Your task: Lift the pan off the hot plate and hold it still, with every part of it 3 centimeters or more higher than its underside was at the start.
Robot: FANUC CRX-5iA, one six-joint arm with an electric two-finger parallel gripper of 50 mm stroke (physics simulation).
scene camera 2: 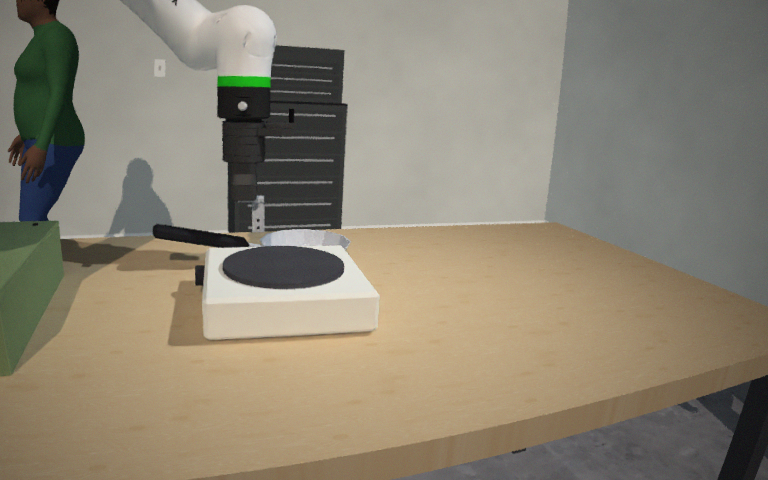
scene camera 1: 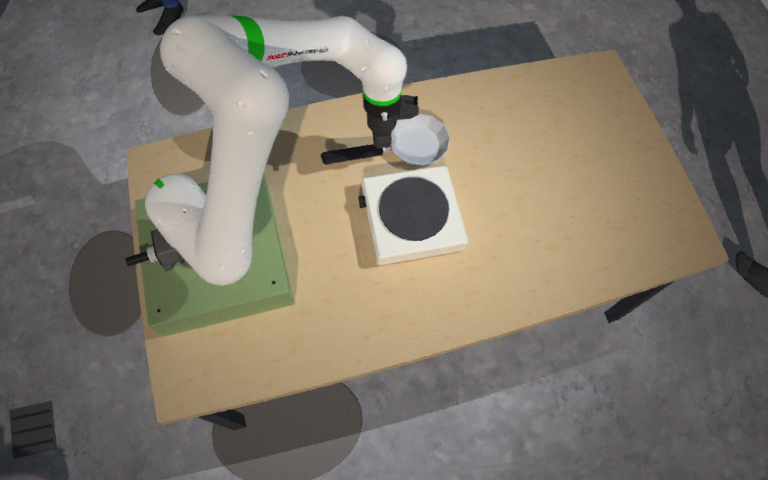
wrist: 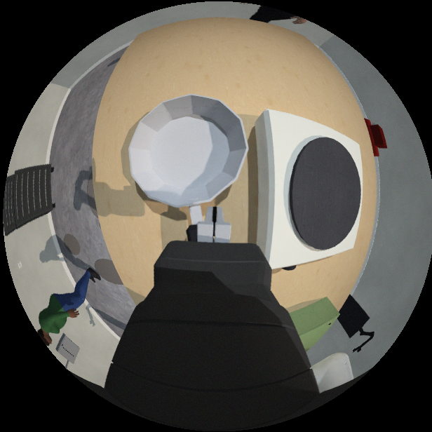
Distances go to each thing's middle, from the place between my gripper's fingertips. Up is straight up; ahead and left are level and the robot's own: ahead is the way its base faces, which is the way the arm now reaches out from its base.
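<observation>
The grey faceted pan [scene camera 1: 422,140] is 3 cm below my hand and 3 cm to the left of it. I also see the white hot plate [scene camera 2: 248,292], which is 4 cm below my hand and 19 cm to the right of it. Going by their middles, the grey faceted pan is the nearest to my hand of the things named here.
</observation>
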